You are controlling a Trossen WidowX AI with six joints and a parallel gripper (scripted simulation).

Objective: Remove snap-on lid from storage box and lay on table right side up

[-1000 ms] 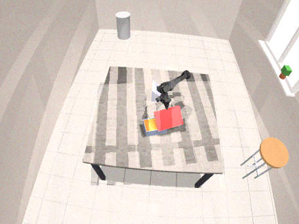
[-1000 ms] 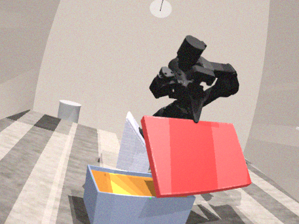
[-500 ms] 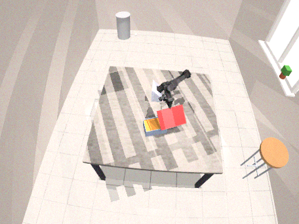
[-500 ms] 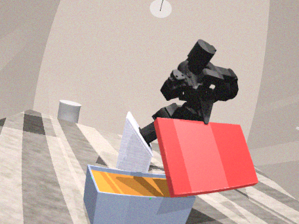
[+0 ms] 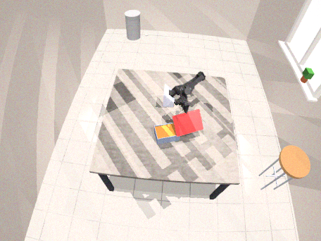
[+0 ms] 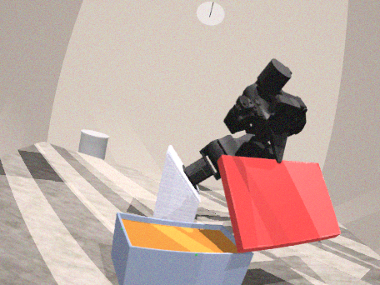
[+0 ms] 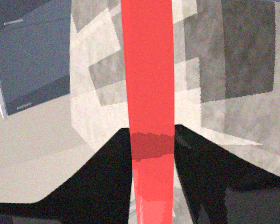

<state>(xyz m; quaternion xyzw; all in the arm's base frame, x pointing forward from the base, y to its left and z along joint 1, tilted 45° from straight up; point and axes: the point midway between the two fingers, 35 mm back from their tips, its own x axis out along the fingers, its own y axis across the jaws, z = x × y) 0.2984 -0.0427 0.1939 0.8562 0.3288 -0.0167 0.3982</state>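
Right now the lid is 60 mm ahead of my gripper tip, 20 mm to the left of it and 50 mm below it. Round my gripper tip: storage box (90 mm ahead, 160 mm to the right, 180 mm below).
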